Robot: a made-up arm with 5 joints.
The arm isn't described. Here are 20 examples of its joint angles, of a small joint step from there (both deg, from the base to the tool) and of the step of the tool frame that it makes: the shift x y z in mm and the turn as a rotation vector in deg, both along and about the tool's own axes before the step.
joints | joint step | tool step
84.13 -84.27 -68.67 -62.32 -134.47 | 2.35 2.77 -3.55 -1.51 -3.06 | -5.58 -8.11 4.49 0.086 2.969 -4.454
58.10 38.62 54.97 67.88 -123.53 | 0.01 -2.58 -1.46 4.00 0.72 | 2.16 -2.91 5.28 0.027 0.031 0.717
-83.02 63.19 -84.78 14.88 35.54 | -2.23 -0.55 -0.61 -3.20 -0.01 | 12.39 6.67 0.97 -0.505 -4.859 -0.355
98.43 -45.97 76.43 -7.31 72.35 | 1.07 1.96 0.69 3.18 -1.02 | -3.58 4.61 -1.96 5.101 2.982 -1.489
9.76 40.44 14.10 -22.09 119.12 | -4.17 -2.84 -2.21 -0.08 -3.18 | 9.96 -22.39 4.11 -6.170 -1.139 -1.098
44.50 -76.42 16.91 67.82 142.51 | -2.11 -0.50 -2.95 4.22 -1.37 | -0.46 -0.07 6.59 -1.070 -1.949 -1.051
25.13 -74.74 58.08 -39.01 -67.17 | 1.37 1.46 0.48 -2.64 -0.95 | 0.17 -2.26 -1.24 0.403 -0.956 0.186
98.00 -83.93 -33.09 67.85 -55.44 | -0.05 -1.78 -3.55 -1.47 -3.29 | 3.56 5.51 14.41 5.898 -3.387 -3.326
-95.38 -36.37 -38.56 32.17 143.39 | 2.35 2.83 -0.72 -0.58 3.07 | 4.28 5.92 -8.65 2.318 -0.136 4.642
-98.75 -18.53 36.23 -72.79 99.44 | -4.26 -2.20 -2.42 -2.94 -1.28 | 9.19 -14.31 -4.46 -7.747 -1.401 -4.927
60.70 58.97 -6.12 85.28 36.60 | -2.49 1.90 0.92 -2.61 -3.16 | 8.13 5.31 -7.54 -1.459 1.168 -1.501
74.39 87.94 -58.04 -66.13 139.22 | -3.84 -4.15 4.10 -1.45 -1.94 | 8.01 -20.87 -7.37 -3.239 -1.083 -4.249
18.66 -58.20 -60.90 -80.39 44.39 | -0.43 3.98 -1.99 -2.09 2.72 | -4.14 2.11 13.12 -0.365 0.203 2.864
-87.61 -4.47 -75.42 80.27 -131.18 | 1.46 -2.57 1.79 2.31 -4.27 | 2.00 1.84 8.13 -0.009 -2.115 -4.299
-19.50 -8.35 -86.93 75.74 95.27 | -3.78 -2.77 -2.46 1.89 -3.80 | 3.31 -7.09 16.28 -3.375 -3.492 -5.165
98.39 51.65 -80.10 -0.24 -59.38 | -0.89 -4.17 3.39 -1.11 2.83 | 2.25 13.97 -0.39 2.027 -0.248 2.390
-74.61 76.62 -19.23 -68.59 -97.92 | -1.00 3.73 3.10 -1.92 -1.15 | -1.42 -17.97 14.87 -5.009 0.009 -1.301
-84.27 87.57 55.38 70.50 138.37 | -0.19 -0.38 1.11 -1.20 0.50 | 0.82 0.57 -1.70 -0.213 0.448 0.396
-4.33 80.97 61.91 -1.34 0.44 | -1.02 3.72 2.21 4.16 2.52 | -12.49 0.26 -5.46 -1.044 10.073 3.076
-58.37 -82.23 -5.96 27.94 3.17 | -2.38 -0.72 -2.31 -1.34 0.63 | 7.76 -3.81 4.85 1.048 -4.382 -1.481
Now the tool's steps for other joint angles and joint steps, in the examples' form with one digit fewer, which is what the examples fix.
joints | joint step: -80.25 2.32 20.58 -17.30 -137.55 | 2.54 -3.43 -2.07 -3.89 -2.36
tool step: -8.4 19.4 7.3 7.83 5.77 -2.39
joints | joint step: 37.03 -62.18 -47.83 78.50 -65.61 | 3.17 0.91 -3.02 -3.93 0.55
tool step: -2.3 7.2 2.3 4.63 -4.67 2.35
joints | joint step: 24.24 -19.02 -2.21 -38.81 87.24 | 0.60 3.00 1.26 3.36 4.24
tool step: -3.4 18.2 1.5 7.59 0.79 4.73
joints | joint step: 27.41 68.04 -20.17 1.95 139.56 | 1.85 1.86 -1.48 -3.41 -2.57
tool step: -5.3 7.5 -3.7 -1.25 3.02 -3.95
